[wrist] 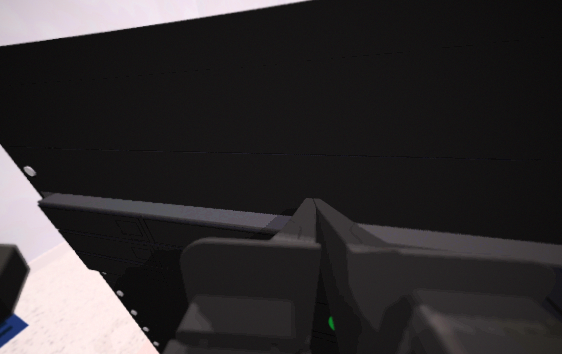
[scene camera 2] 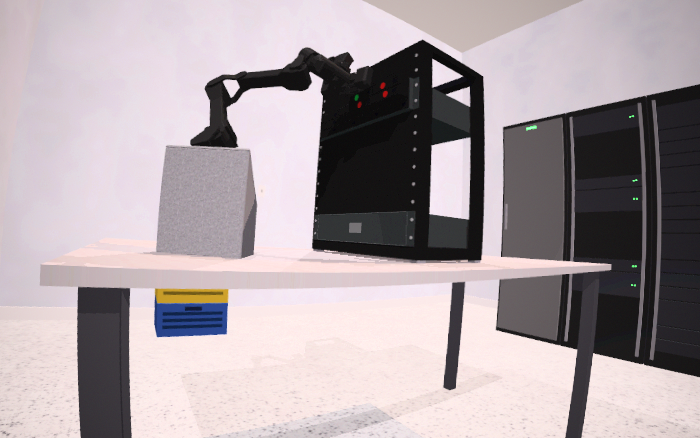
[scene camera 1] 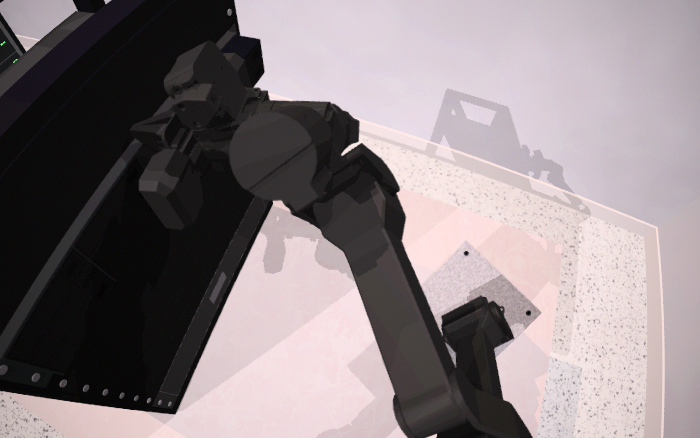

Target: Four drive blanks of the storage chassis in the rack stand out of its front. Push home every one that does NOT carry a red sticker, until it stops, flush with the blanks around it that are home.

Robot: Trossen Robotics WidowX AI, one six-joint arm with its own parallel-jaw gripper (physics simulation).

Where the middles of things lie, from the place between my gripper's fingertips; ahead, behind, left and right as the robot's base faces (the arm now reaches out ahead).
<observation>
My hand is 14 cm short of the black rack (scene camera 1: 112,309), 1 cm to the right of it and 20 cm above it.
</observation>
